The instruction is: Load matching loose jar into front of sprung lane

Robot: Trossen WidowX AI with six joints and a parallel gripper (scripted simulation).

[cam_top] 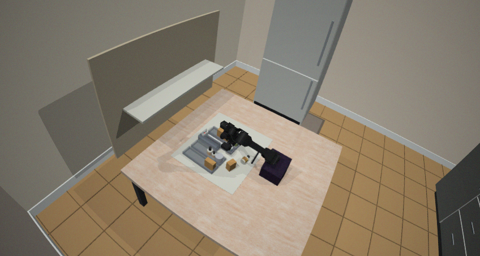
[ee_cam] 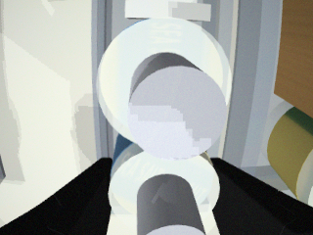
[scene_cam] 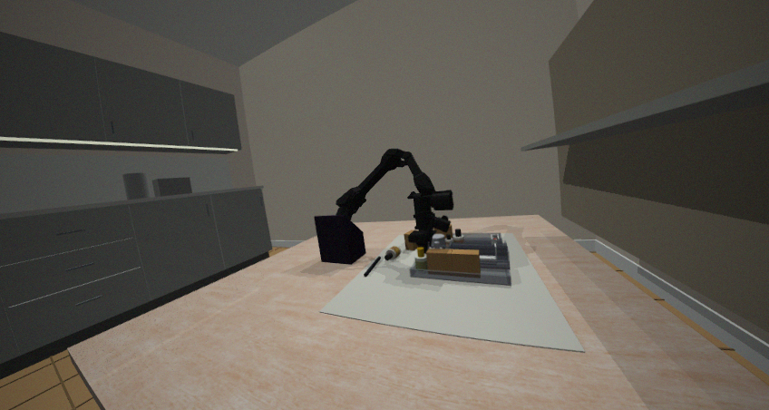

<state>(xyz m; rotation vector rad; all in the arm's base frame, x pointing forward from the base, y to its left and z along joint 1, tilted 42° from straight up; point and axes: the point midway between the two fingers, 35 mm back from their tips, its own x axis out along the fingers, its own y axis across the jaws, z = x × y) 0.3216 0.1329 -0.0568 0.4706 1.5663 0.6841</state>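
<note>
Now: gripper tip 50 mm short of the pale mat and 30 mm above it. Also, from my gripper tip: wall shelf: 500 mm ahead, 340 mm above, 80 mm to the left; then black stick: 180 mm behind, 90 mm to the right, 20 mm below.
</note>
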